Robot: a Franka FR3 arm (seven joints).
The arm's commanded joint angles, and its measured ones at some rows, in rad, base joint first. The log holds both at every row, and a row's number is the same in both.
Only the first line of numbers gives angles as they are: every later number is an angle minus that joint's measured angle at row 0.
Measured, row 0:
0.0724 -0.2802 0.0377 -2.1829 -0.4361 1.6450 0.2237
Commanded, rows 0 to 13:
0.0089 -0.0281 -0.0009 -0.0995 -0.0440 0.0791 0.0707
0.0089 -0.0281 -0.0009 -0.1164 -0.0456 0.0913 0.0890
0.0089 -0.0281 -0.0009 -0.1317 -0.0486 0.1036 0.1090
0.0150 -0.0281 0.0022 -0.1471 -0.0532 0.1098 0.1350
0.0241 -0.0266 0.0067 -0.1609 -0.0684 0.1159 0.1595
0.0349 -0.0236 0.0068 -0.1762 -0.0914 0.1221 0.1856
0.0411 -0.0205 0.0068 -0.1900 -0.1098 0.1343 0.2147
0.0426 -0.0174 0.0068 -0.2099 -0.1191 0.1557 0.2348
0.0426 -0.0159 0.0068 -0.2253 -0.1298 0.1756 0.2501
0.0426 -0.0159 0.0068 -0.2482 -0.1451 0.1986 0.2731
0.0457 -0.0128 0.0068 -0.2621 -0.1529 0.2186 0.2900
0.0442 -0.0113 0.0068 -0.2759 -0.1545 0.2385 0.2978
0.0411 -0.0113 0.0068 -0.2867 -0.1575 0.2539 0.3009
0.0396 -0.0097 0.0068 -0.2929 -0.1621 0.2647 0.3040
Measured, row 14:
0.0379 0.0032 0.0088 -0.2445 -0.1302 0.2096 0.2673
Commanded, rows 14 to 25:
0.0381 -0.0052 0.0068 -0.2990 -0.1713 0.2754 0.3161
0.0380 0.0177 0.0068 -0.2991 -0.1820 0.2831 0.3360
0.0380 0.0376 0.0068 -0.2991 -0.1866 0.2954 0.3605
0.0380 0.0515 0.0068 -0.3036 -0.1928 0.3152 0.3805
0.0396 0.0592 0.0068 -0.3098 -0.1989 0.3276 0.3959
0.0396 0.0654 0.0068 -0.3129 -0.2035 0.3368 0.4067
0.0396 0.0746 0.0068 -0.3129 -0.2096 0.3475 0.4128
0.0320 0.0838 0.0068 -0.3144 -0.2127 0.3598 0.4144
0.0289 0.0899 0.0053 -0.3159 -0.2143 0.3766 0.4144
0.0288 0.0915 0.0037 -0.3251 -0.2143 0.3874 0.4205
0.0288 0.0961 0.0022 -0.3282 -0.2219 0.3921 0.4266
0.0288 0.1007 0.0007 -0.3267 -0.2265 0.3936 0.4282
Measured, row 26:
0.0371 0.0998 0.0019 -0.3040 -0.1933 0.3592 0.3983
